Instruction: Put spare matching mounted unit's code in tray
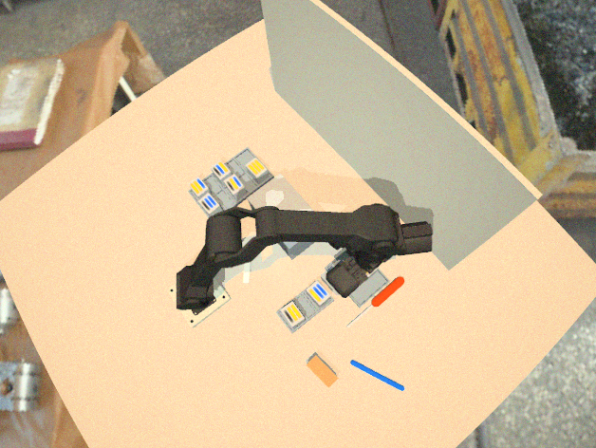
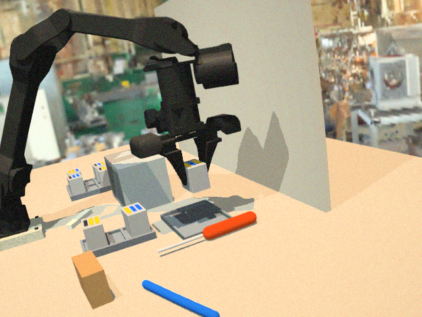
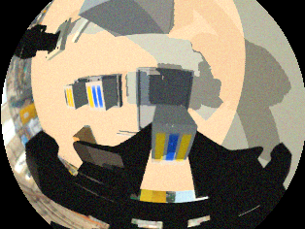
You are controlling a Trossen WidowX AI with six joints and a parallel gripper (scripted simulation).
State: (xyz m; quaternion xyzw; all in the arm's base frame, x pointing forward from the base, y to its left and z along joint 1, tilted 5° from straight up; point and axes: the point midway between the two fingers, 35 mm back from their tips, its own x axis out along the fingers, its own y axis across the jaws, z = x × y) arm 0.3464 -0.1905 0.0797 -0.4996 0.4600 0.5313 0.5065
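Now: gripper tip 10 mm past the tray and 70 mm above it. The rest, counted from my gripper tip: rack: 150 mm behind, 20 mm to the left, 70 mm below; then grey spare: 20 mm above; then mounted unit: 60 mm behind, 220 mm to the left, 20 mm below.
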